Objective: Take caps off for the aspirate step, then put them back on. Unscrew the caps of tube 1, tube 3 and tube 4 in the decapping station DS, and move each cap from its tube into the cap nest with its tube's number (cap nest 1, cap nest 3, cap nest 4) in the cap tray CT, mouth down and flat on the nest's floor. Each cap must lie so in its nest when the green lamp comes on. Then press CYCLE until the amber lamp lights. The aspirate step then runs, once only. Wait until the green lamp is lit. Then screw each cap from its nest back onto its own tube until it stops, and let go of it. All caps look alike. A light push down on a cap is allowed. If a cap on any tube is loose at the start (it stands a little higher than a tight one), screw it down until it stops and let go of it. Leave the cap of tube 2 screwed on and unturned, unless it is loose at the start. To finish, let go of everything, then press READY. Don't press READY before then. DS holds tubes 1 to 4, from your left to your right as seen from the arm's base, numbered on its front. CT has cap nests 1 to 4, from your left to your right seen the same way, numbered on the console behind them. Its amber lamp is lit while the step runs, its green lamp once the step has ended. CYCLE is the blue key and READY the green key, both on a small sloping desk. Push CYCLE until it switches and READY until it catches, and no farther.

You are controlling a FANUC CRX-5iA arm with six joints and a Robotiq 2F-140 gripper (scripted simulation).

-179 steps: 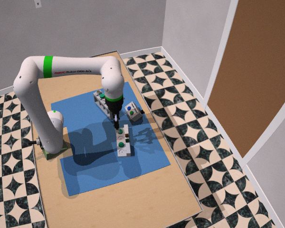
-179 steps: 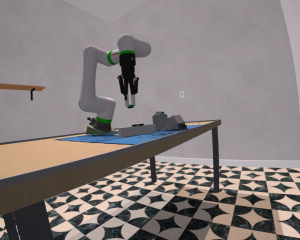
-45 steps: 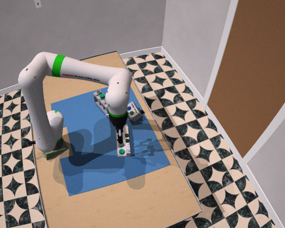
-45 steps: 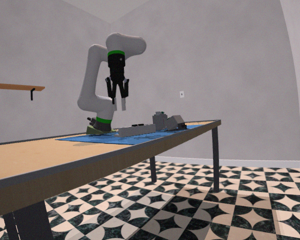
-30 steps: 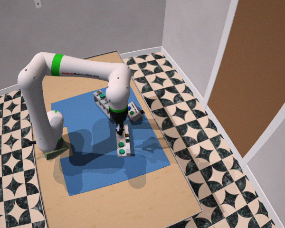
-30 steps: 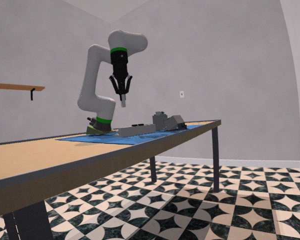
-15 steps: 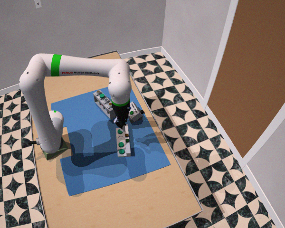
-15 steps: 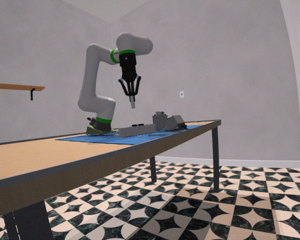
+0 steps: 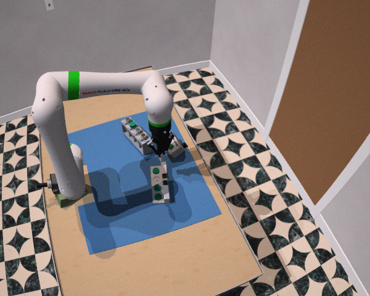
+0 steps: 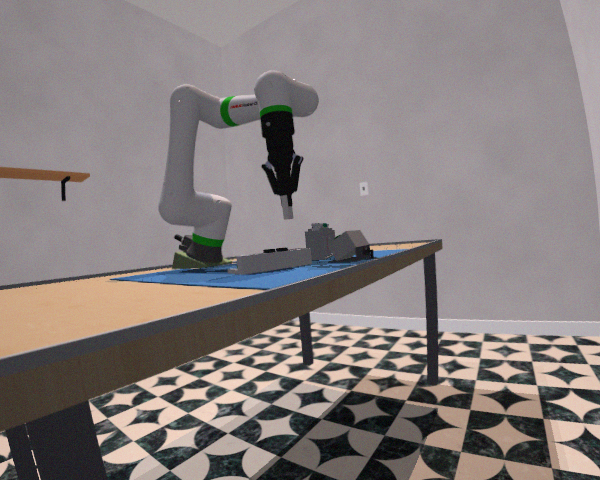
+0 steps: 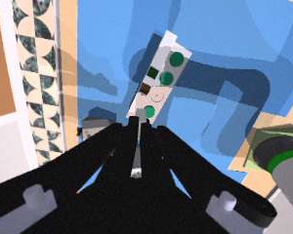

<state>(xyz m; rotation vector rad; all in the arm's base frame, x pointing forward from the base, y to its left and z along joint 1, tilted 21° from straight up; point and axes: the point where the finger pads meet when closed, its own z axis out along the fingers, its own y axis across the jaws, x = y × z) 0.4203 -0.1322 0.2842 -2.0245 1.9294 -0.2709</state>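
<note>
My hand is 9 cm short of the blue cycle key, 15 cm to the right of it and 10 cm above it. Also, from my hand: sloping key desk: 11 cm ahead, 13 cm to the left, 11 cm below; then green ready key: 10 cm ahead, 11 cm to the left, 10 cm below.
</note>
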